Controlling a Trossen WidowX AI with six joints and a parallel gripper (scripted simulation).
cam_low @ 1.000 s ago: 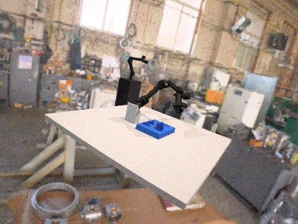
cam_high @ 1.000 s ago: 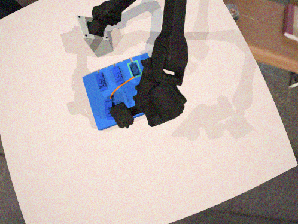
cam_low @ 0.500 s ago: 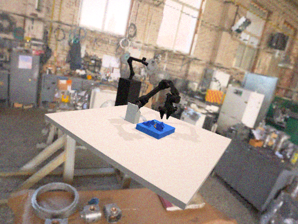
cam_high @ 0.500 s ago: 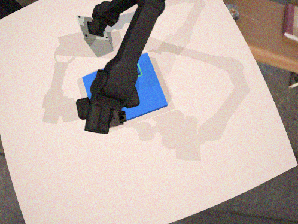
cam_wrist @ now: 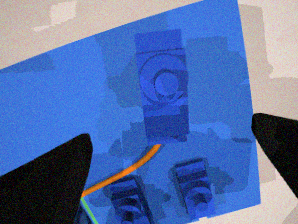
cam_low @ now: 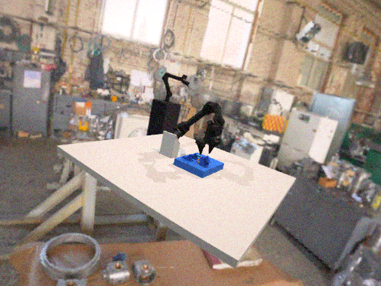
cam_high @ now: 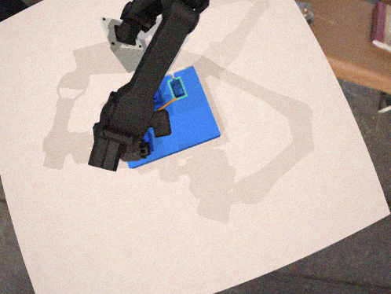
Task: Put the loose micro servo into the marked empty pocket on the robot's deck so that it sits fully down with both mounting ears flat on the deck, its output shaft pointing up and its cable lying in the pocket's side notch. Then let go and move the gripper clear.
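Right now my gripper tip is 11 cm above the blue deck, 7 cm to the right of it and 2 cm past it.
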